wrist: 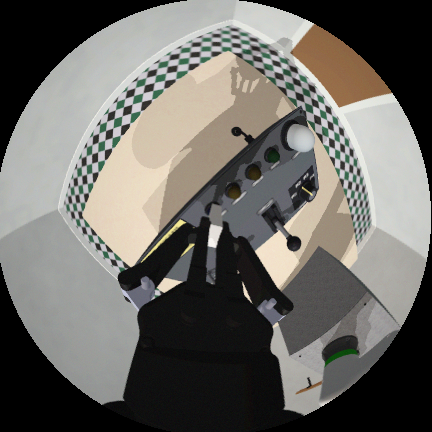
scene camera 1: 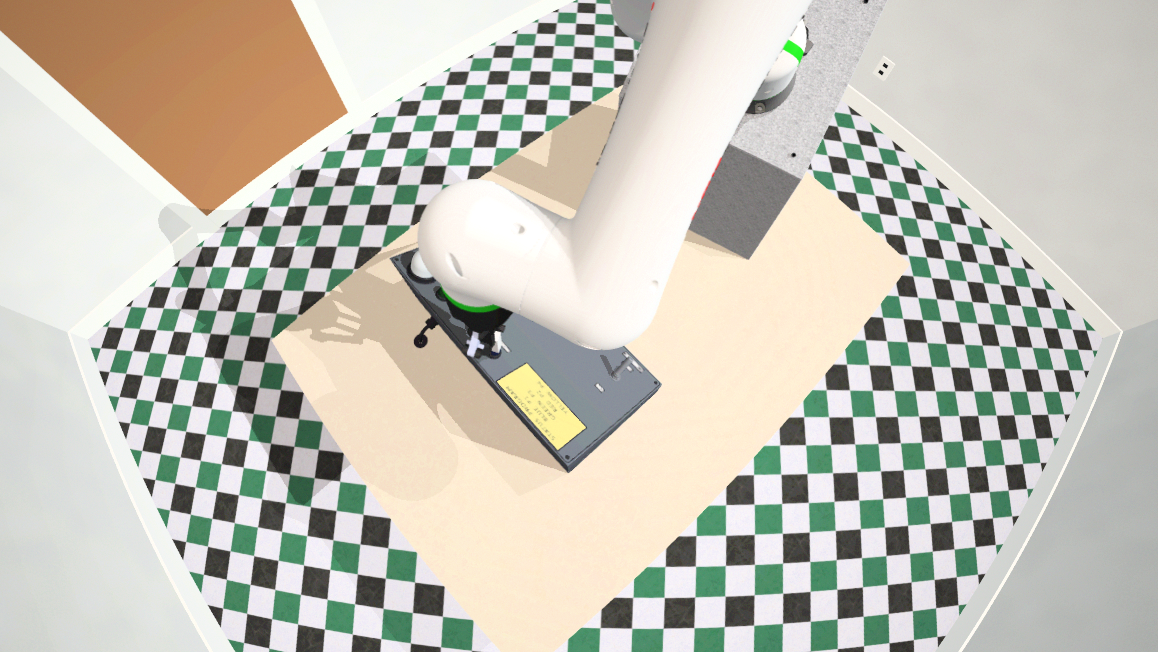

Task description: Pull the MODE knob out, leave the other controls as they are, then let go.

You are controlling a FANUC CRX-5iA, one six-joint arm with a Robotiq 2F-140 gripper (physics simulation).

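Where they show: gripper, fingertip midpoint: [wrist: 213, 212] [scene camera 1: 491, 346]; arm's base, origin of the base link: [wrist: 339, 348].
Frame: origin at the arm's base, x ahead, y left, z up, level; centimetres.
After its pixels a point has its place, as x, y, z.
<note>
The grey control panel [scene camera 1: 606, 404] @(55.6, 17.6, -28.0) [wrist: 245, 219] @(55.6, -4.3, -27.2) lies on the pale table. No MODE label is readable in either view. A large white round knob [scene camera 1: 421, 265] @(62.2, -21.8, -18.8) [wrist: 301, 138] @(61.5, -21.5, -18.8) stands at one end of the panel, partly behind the arm in the scene view. A small rotary selector [wrist: 306, 192] @(48.2, -19.9, -27.8) with a pale pointer sits beside P labels. My gripper [scene camera 1: 489, 346] @(63.2, -2.2, -20.6) [wrist: 213, 212] @(63.2, -2.2, -20.6) is shut and empty, its fingertips together over the blue round control [wrist: 209, 208] @(64.0, -2.0, -21.6), which they partly hide. Whether the tips touch it cannot be told. The gripper is apart from the white knob and the selector.
Green [wrist: 272, 156] @(62.4, -15.9, -21.2) and amber [wrist: 254, 172] @(62.8, -11.5, -21.1) round controls line the panel edge. A black-ball lever [wrist: 294, 243] @(42.8, -8.7, -24.4) rises from the panel's middle. A smaller black lever [scene camera 1: 420, 340] @(71.0, -20.7, -39.3) [wrist: 237, 131] @(70.5, -20.7, -38.9) sticks out from its side. A yellow label [scene camera 1: 541, 406] @(64.3, 10.6, -22.9) lies on the panel.
</note>
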